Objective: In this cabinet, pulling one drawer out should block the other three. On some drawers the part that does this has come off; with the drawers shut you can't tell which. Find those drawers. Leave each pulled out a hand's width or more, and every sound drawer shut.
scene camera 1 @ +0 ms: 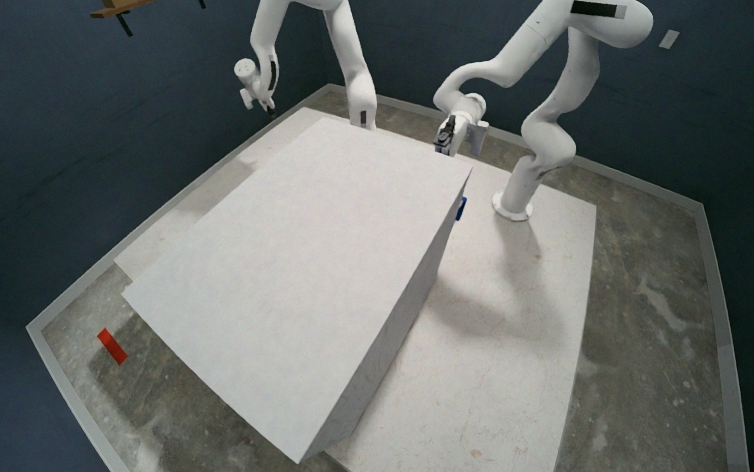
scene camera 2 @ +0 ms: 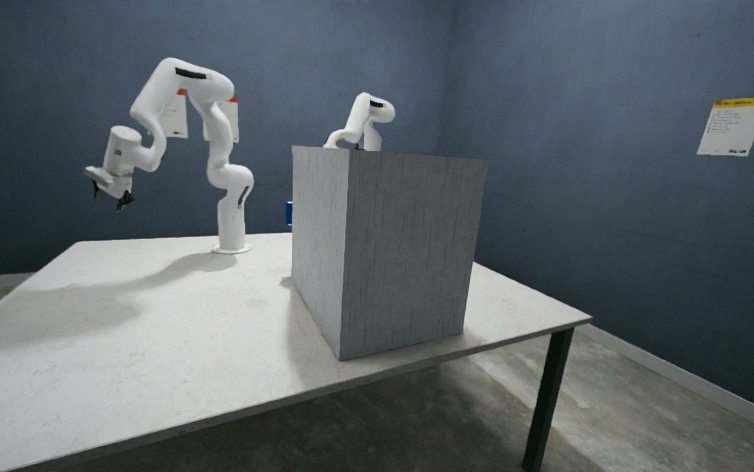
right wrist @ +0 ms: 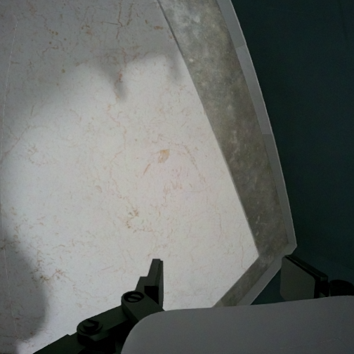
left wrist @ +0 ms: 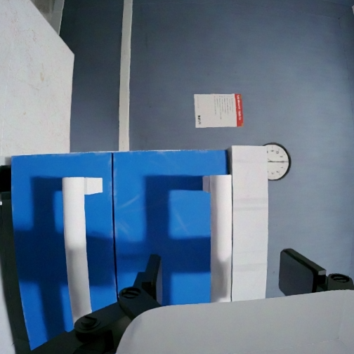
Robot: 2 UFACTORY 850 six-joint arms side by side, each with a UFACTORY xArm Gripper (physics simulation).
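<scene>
The cabinet [scene camera 1: 289, 239] [scene camera 2: 411, 250] [left wrist: 250, 225] stands on the table. In the left wrist view its uppermost blue drawer front [left wrist: 190, 280] and the one below it [left wrist: 37, 170] lie flush with each other, shut, with white handles [left wrist: 221, 235] [left wrist: 76, 235]. A dark opening [left wrist: 7, 280] shows beyond them at the left edge. A blue drawer front [scene camera 1: 460, 208] [scene camera 2: 288, 213] sticks out from the cabinet; its handle is hidden. My left gripper [scene camera 1: 443, 147] [left wrist: 221, 271] is open, facing the fronts, with the uppermost handle in view between its fingers. My right gripper [scene camera 1: 271, 112] [scene camera 2: 109, 203] [right wrist: 223, 277] is open and empty, away from the cabinet.
The pale table [scene camera 1: 478, 389] [scene camera 2: 183, 356] [right wrist: 125, 175] carries both arm bases. The left arm's base [scene camera 1: 511, 205] is near the cabinet's drawer side. A clock [left wrist: 278, 161] and a poster [left wrist: 217, 110] are on the wall behind. A red strip [scene camera 1: 112, 346] shows at the lower left.
</scene>
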